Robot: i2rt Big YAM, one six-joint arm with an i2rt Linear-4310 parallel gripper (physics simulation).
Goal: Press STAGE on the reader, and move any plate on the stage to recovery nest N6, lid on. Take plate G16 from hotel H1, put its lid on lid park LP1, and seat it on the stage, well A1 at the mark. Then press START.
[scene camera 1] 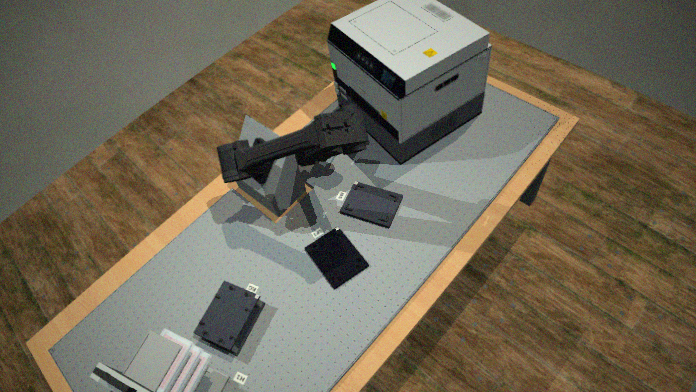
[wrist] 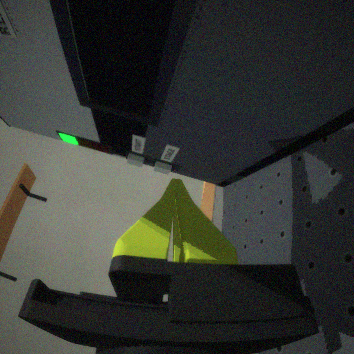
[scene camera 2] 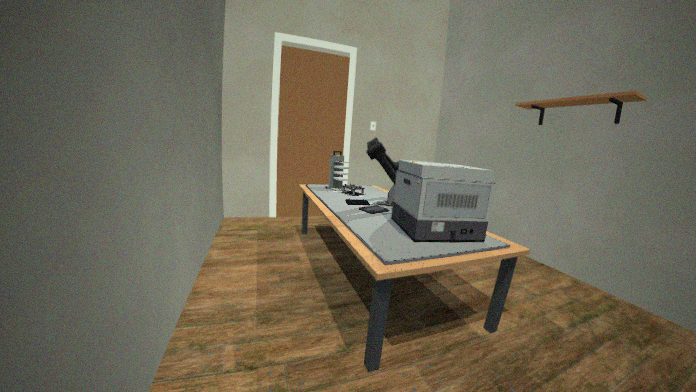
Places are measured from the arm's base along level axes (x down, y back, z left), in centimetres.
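Where they show: gripper, between the fingertips: (wrist: 175, 184).
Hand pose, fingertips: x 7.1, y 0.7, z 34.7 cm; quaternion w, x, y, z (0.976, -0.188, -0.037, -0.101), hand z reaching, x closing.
Observation:
Things, the pixels of their top centre, and the offset from my fingertips. "spot": a spot on its surface instead.
- reader, centre of its top: (scene camera 1: 406, 27) (scene camera 2: 442, 164) dx -26.8, dy -12.0, dz +20.4 cm
- STAGE button, centre of its top: (wrist: 155, 163) dx -1.4, dy +8.0, dz +5.9 cm
- START button, centre of its top: (wrist: 128, 155) dx -4.6, dy +8.0, dz +5.9 cm
- Hotel H1, a spot on its surface: (scene camera 1: 152, 357) spot: dx -17.3, dy -32.5, dz -89.8 cm
- Nest N6, centre of its top: (scene camera 1: 371, 201) (scene camera 2: 374, 207) dx +6.2, dy -29.8, dz -18.7 cm
- lid park LP1, centre of its top: (scene camera 1: 335, 254) (scene camera 2: 357, 200) dx +6.0, dy -34.3, dz -38.9 cm
The reader (scene camera 1: 370, 80) (scene camera 2: 442, 192) (wrist: 240, 75) shows a green light. In the wrist view, the STAGE button (wrist: 162, 167) and START button (wrist: 135, 159) are small grey tabs low on its front. My gripper (wrist: 175, 184) is shut and empty; its yellow-green tips appear just below and slightly right of STAGE, contact unclear. Scene camera 1 does not show the tips. No extended stage or plate on it is visible. Hotel H1 (scene camera 1: 152, 357) (scene camera 2: 336, 172) holds several plates; G16 cannot be picked out. Nest N6 (scene camera 1: 371, 205) (scene camera 2: 374, 209) and lid park LP1 (scene camera 1: 336, 258) (scene camera 2: 357, 202) are dark, with nothing visible on them.
A raised dark stand (scene camera 1: 227, 317) (scene camera 2: 353, 190) is between LP1 and the hotel. The arm (scene camera 1: 285, 147) (scene camera 2: 384, 160) reaches from its base to the reader's front. A wall shelf (scene camera 2: 582, 100) (wrist: 15, 205) is beyond the table (scene camera 1: 420, 300) (scene camera 2: 345, 240).

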